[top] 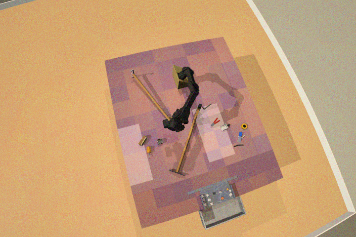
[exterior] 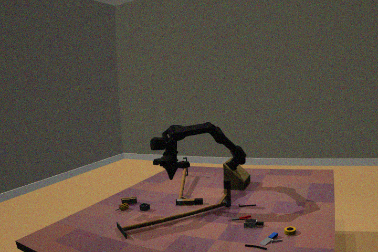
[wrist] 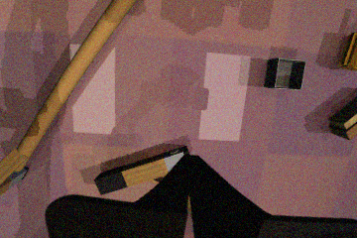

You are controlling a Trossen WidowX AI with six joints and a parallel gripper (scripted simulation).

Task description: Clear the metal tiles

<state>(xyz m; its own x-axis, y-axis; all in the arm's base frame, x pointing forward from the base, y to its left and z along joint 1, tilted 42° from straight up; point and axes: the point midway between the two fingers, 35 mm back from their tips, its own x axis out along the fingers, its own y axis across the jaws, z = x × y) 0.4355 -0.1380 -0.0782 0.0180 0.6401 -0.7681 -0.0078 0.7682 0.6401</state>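
Now: the long scraper 11 cm ahead of my gripper tip, 10 cm to the left of it and 10 cm below it. From my gripper tip the other things lie so: grey box 16 cm below, 14 cm to the right, 7 cm ahead; then orange screwdriver 24 cm to the right, 15 cm below, 13 cm ahead; then wooden block 28 cm to the right, 15 cm below, 3 cm ahead.
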